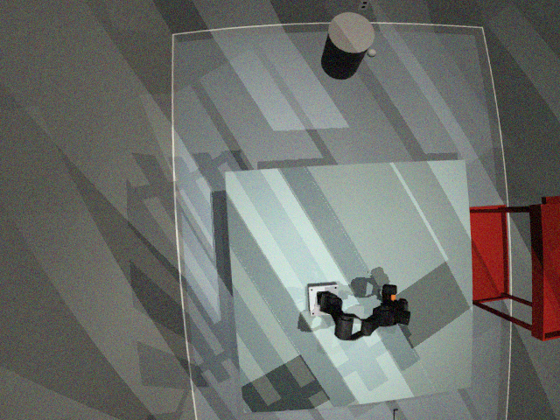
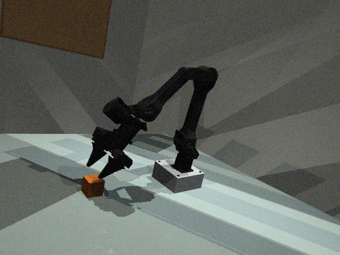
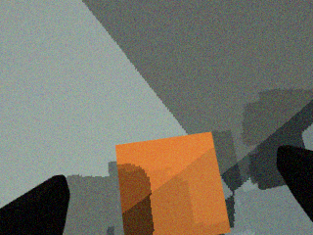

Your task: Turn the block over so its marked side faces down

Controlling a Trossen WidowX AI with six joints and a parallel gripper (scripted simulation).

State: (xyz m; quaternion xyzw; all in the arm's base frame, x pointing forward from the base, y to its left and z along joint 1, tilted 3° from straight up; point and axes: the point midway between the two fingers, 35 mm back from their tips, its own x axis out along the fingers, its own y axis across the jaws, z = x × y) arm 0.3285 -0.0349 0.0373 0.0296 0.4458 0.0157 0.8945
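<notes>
My gripper tip is 50 mm above the orange block and 20 mm past it.
</notes>
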